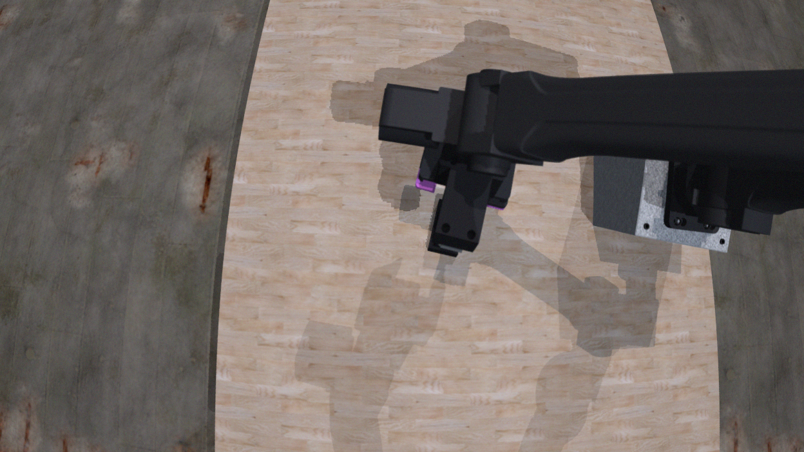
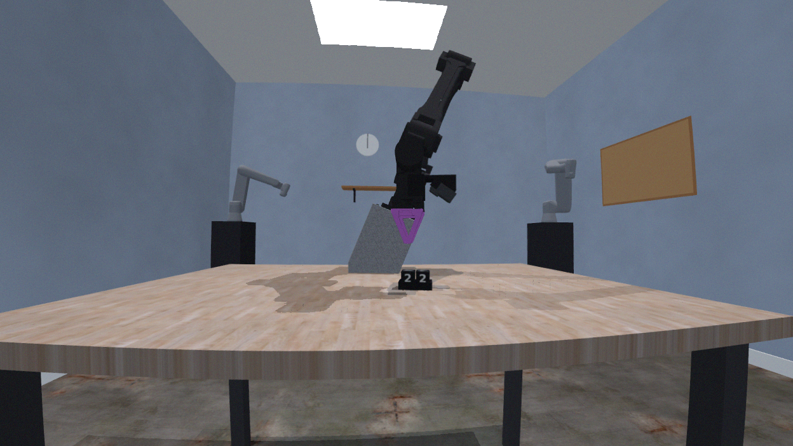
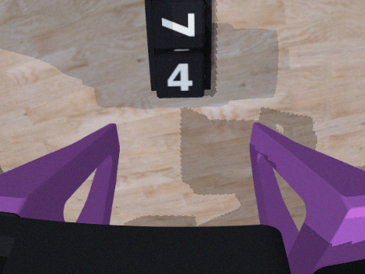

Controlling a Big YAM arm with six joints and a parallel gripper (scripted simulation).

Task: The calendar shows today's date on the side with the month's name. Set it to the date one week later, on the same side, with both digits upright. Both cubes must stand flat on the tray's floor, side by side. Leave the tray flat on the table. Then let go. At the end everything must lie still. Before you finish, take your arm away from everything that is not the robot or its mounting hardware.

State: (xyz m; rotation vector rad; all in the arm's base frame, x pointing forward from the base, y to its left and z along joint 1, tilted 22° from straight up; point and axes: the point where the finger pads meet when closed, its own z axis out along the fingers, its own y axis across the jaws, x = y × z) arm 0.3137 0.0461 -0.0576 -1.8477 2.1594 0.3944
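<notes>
Right now my hand is 30 mm to the right of the black cube and 80 mm above it. Round my hand: black tray 20 mm to the left, 100 mm below.
</notes>
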